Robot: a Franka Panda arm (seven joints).
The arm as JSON. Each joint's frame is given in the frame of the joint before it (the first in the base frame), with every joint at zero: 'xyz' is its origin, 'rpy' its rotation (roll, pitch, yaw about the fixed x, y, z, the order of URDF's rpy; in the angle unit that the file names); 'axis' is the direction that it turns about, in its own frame. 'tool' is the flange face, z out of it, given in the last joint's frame.
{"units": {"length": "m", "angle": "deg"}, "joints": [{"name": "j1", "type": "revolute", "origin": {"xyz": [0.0, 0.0, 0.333], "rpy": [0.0, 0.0, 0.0]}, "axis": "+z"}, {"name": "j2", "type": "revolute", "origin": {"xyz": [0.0, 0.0, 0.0], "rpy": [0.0, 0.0, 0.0]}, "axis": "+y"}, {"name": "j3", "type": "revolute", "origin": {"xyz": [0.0, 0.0, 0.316], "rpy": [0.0, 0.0, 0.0]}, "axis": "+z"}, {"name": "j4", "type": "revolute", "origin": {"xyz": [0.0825, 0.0, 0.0], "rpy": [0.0, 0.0, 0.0]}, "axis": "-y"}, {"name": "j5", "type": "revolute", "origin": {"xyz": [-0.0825, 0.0, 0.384], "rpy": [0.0, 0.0, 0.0]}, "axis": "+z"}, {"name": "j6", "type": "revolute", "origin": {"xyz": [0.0, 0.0, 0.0], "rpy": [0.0, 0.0, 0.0]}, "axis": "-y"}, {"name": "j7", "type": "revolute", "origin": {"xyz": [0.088, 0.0, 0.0], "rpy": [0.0, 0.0, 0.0]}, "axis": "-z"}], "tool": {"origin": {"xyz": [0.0, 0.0, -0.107], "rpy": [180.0, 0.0, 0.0]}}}
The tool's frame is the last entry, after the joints.
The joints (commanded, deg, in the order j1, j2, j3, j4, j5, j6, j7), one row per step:
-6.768, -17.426, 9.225, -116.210, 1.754, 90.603, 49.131
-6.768, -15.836, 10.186, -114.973, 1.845, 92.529, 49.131
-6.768, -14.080, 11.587, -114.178, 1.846, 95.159, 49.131
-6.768, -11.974, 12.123, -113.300, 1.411, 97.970, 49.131
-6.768, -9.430, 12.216, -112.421, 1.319, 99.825, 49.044
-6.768, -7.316, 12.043, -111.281, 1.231, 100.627, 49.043
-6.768, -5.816, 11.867, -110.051, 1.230, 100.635, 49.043
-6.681, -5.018, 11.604, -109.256, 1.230, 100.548, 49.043
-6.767, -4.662, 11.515, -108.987, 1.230, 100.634, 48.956
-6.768, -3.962, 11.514, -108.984, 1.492, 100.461, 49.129
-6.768, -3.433, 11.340, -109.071, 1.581, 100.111, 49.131
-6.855, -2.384, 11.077, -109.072, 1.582, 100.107, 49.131
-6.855, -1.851, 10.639, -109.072, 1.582, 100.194, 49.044
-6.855, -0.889, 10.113, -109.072, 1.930, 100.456, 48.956
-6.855, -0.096, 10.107, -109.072, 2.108, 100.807, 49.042
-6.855, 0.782, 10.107, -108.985, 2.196, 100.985, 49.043
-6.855, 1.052, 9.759, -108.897, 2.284, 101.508, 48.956
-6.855, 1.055, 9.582, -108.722, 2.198, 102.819, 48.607
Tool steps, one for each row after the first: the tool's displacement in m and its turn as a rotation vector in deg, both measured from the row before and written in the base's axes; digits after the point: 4 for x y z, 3 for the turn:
0.0119, 0.0086, -0.0003, 0.134, -1.544, 0.999
0.0126, 0.0124, -0.0047, 0.059, -1.631, 1.436
0.0148, 0.0041, -0.0064, -0.005, -1.602, 0.697
0.0146, 0.0004, -0.0117, 0.436, -0.200, 0.262
0.0115, -0.0020, -0.0077, 0.362, 0.155, -0.107
0.0080, -0.0018, -0.0031, 0.306, 0.254, -0.145
0.0044, -0.0017, -0.0007, 0.180, 0.084, -0.159
0.0021, -0.0017, -0.0009, 0.084, -0.001, -0.084
0.0019, 0.0001, -0.0066, 0.309, 0.885, -0.240
0.0009, -0.0018, -0.0060, 0.126, 0.966, -0.196
0.0035, -0.0037, -0.0096, 0.138, 1.045, -0.350
0.0020, -0.0043, -0.0048, 0.095, 0.439, -0.353
0.0035, -0.0047, -0.0085, 0.483, 0.710, -0.551
0.0028, 0.0000, -0.0069, 0.267, 0.449, -0.159
0.0029, -0.0001, -0.0073, 0.200, 0.612, -0.037
0.0022, -0.0032, -0.0012, 0.148, -0.340, -0.313
0.0033, -0.0018, 0.0030, 0.019, -1.497, 0.145

